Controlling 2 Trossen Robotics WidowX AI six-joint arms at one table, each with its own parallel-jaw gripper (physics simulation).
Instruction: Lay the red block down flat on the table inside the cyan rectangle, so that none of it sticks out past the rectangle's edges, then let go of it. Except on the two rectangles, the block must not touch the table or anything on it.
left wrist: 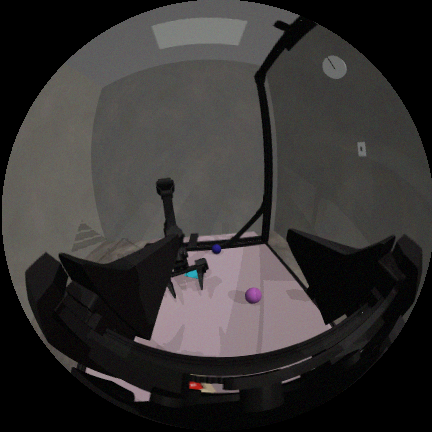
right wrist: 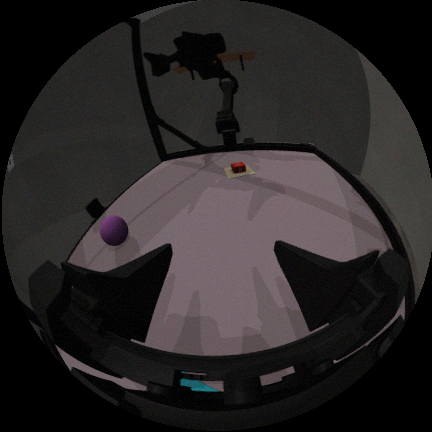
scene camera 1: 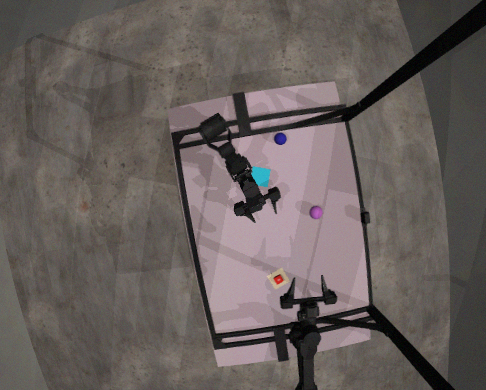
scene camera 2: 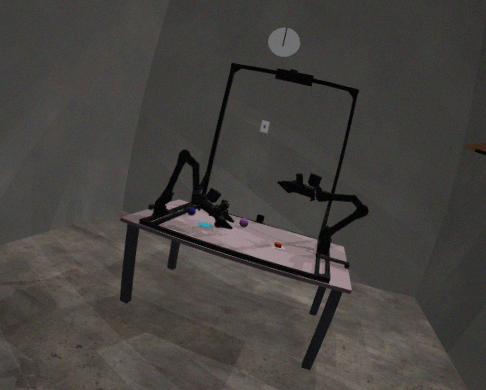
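Seen in the pictures: left gripper, fingertip midpoint: (left wrist: 234,236) (right wrist: 160,42) (scene camera 1: 308,276) (scene camera 2: 279,181); right gripper, fingertip midpoint: (left wrist: 188,293) (right wrist: 223,247) (scene camera 1: 265,218) (scene camera 2: 233,225); left arm's base at its link origin: (right wrist: 230,145) (scene camera 1: 297,329) (scene camera 2: 322,253); right arm's base at its link origin: (scene camera 2: 158,214).
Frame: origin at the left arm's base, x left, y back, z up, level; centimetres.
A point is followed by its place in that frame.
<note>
The red block (scene camera 1: 278,279) @(x 8.1, y -25.1, z 0.0 cm) (scene camera 2: 278,244) @(x 9.3, y -24.6, z -0.1 cm) (left wrist: 195,385) @(x 7.3, y -24.7, z 0.0 cm) (right wrist: 238,167) @(x 8.5, y -26.4, z -0.4 cm) lies on the pale yellow rectangle (scene camera 1: 271,283) @(x 11.1, y -22.9, z -1.8 cm) (right wrist: 233,174) @(x 7.4, y -27.8, z -1.8 cm). The cyan rectangle (scene camera 1: 261,176) @(x 13.1, y -68.6, z -1.8 cm) (scene camera 2: 204,225) @(x 15.0, y -68.0, z -1.8 cm) (left wrist: 192,274) @(x 14.3, y -66.4, z -1.8 cm) (right wrist: 199,385) @(x 13.7, y -65.2, z -1.8 cm) lies bare on the table, partly hidden by the right arm in scene camera 1. My right gripper (scene camera 1: 265,218) @(x 12.4, y -51.9, z 3.2 cm) (scene camera 2: 232,224) @(x 12.4, y -51.9, z 3.2 cm) (right wrist: 223,247) @(x 12.4, y -51.9, z 3.2 cm) is open and empty, over the table beyond the cyan rectangle, well away from the block. My left gripper (scene camera 1: 308,278) @(x 0.1, y -35.0, z 32.5 cm) (scene camera 2: 280,183) @(x 0.1, y -35.0, z 32.5 cm) (left wrist: 234,236) @(x 0.1, y -35.0, z 32.5 cm) is open and empty, high above the table, to the right of the block in scene camera 1.
A purple ball (scene camera 1: 316,212) @(x -8.1, y -52.9, z 3.5 cm) (scene camera 2: 244,222) @(x -6.2, y -51.6, z 1.7 cm) (left wrist: 253,295) @(x -8.1, y -50.9, z 2.9 cm) (right wrist: 114,230) @(x -5.9, y -53.1, z 1.9 cm) lies on the table (scene camera 1: 300,250) @(x -1.8, y -36.7, z -1.9 cm) to the right of the right gripper in scene camera 1. A dark blue ball (scene camera 1: 280,139) @(x 4.7, y -82.8, z 3.1 cm) (scene camera 2: 192,211) @(x 6.3, y -81.9, z 1.2 cm) (left wrist: 216,249) @(x 4.2, y -81.2, z 1.6 cm) lies beyond the cyan rectangle. A black frame (scene camera 1: 188,220) @(x 44.3, y -52.1, z -0.5 cm) runs around the table's edges.
</note>
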